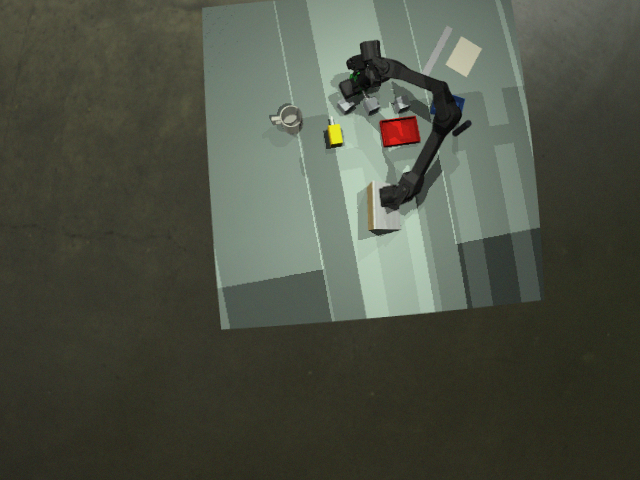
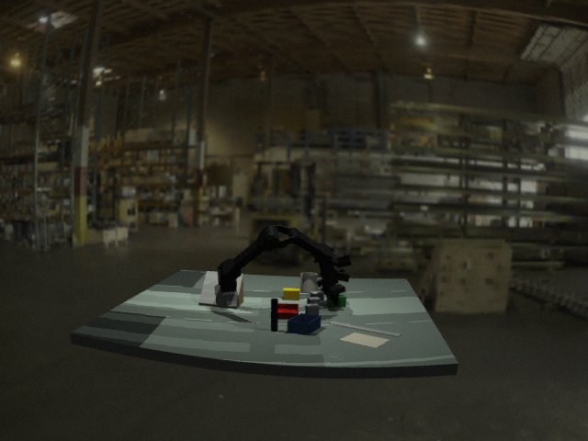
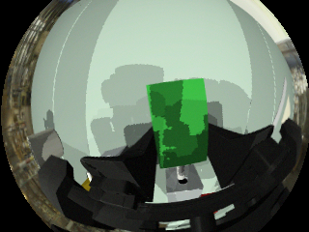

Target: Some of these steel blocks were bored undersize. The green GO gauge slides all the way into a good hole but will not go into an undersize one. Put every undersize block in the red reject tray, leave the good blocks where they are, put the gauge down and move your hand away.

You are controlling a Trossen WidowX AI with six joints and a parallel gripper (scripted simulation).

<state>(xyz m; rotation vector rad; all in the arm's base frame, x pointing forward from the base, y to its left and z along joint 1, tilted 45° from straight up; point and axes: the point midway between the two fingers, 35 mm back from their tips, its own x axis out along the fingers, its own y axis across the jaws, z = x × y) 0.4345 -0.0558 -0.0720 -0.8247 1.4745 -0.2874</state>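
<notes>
My gripper tip is 90 mm past the steel block, 30 mm to the left of it and 10 mm below it. Round my gripper tip: red reject tray: 200 mm behind, 130 mm to the right; then yellow block: 160 mm behind, 130 mm to the left, 10 mm above; then green GO gauge: 20 mm behind, 10 mm to the right, 10 mm above.
</notes>
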